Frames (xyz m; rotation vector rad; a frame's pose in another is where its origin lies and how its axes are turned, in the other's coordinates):
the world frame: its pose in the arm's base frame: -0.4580 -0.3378 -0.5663 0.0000 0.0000 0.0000
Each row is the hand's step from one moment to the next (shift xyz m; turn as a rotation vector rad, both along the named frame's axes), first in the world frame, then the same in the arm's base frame.
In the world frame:
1: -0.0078 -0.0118 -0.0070 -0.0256 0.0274 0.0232
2: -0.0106 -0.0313 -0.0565 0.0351 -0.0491 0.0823
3: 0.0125 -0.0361 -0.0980 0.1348 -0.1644 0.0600
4: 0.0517 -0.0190 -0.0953 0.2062 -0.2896 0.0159
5: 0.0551 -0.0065 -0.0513 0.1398 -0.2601 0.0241
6: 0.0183 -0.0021 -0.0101 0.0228 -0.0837 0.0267
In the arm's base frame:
1: -0.0078 -0.0118 -0.0070 -0.0256 0.0274 0.0232
2: -0.0106 -0.0313 -0.0565 0.0351 -0.0491 0.0823
3: 0.0125 -0.0361 -0.0980 0.1348 -0.1644 0.0600
4: 0.0517 -0.0190 -0.0953 0.2062 -0.2896 0.0159
5: 0.0551 -0.0065 -0.0513 0.1398 -0.2601 0.0241
6: 0.0183 -0.0021 -0.0101 0.0228 -0.0837 0.0267

